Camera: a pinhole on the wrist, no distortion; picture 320 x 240 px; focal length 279.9 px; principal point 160.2 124.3 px. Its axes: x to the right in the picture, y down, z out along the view. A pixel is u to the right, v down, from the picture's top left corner.
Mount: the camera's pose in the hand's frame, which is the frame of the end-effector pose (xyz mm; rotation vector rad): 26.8 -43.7 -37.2 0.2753 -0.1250 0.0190
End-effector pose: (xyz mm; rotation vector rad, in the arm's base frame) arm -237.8 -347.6 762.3 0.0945 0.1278 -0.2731
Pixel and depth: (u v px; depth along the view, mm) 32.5 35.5 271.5
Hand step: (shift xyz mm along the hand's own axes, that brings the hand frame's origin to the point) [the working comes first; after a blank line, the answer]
In the camera's frame: -123.9 -86.1 271.5

-125.7 -200.7 183.2
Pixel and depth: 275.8 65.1 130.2
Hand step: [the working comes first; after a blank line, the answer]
In the camera's frame: 53.8 -27.5 130.2

65.4 -105.6 86.4
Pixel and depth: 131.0 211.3 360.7
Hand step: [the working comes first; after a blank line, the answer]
In the camera's frame: -37.6 112.1 360.7

-58.0 -34.1 332.7
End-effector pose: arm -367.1 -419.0 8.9 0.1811 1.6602 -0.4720
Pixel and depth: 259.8 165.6 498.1
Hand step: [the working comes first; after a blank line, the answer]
In the camera's frame: 177.2 73.5 498.1

140.0 -108.3 480.4
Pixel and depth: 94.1 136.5 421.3
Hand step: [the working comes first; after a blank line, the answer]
In the camera's frame: -99.5 18.4 421.3

-123.3 -140.9 357.4
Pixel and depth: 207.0 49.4 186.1
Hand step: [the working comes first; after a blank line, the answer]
In the camera's frame: 31.1 -49.8 186.1

37.0 -142.2 130.9
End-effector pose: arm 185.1 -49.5 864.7 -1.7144 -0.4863 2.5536
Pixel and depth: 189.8 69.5 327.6
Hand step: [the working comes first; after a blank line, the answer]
In the camera's frame: 34.6 -64.1 327.6

24.0 -194.6 262.6
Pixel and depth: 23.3 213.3 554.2
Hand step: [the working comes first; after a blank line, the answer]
In the camera's frame: -271.1 176.2 554.2

-315.2 -25.5 505.4
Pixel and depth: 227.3 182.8 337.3
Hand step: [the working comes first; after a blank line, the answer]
In the camera's frame: 80.9 70.5 337.3

63.9 -67.6 314.0
